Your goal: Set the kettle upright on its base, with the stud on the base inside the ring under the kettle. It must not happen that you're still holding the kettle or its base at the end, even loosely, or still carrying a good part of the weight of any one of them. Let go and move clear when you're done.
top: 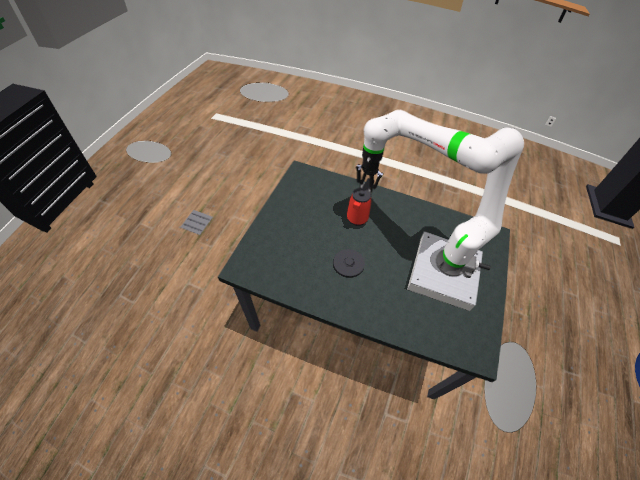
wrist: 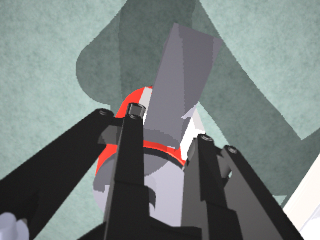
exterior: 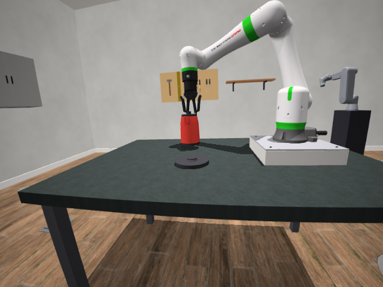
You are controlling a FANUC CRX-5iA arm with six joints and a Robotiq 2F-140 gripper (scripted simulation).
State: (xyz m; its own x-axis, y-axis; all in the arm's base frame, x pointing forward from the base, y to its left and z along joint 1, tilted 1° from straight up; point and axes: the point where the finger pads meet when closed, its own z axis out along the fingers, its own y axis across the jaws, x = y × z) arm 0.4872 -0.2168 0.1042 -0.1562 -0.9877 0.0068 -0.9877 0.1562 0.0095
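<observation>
Now: hand 50 mm above the red kettle and 30 mm to the right of it. Round my hand: round dark base 330 mm to the left, 160 mm below, 20 mm behind.
</observation>
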